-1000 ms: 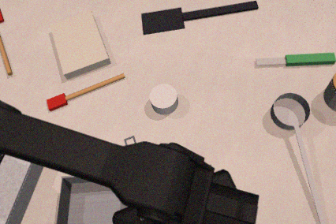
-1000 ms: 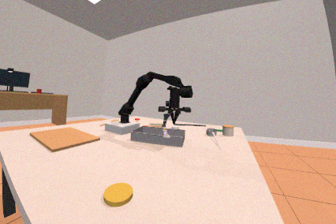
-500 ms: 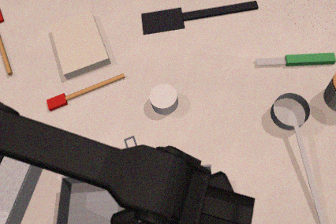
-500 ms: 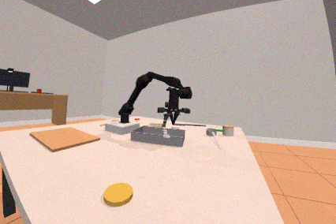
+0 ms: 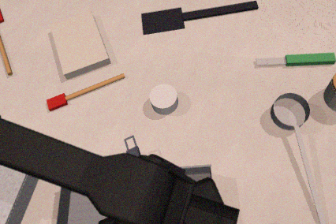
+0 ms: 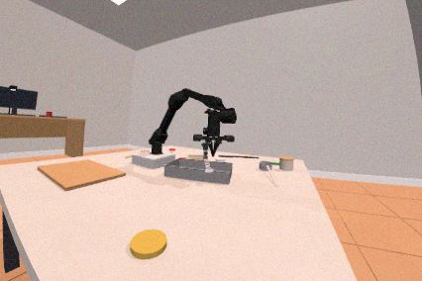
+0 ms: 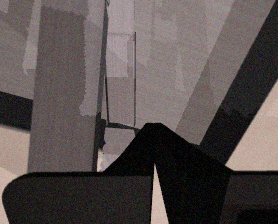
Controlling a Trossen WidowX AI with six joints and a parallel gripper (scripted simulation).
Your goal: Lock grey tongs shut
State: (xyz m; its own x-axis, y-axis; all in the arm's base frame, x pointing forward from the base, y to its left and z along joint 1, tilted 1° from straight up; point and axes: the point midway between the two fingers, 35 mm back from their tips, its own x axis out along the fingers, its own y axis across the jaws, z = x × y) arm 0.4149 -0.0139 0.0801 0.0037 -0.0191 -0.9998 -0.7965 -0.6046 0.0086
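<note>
The yellow slider lies 70 mm behind my gripper tip, 60 mm to the left of it and 40 mm below it. Also, from my gripper tip: red-headed brush: 320 mm behind, 240 mm to the left, 100 mm below; then grey roasting tin: 80 mm below, 70 mm behind, 10 mm to the left; then white puck: 270 mm to the left, 100 mm behind, 80 mm below.
</note>
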